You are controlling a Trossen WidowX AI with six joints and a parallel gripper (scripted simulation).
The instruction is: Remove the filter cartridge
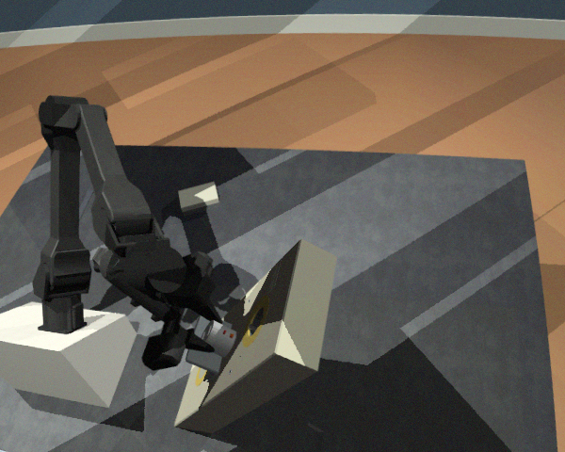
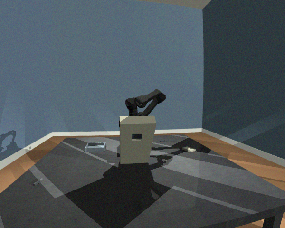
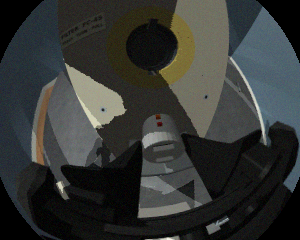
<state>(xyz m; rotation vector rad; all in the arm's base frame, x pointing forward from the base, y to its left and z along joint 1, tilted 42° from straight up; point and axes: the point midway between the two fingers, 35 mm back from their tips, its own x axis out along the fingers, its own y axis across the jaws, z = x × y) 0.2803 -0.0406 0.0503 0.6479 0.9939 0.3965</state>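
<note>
My gripper tip is now 4 cm short of the cream service panel and 2 cm above it. Also, from my gripper tip: cream block: 22 cm behind, 46 cm to the left, 18 cm below; filter cartridge: right at my gripper tip; tray: 36 cm behind, 29 cm to the right, 17 cm below.
</note>
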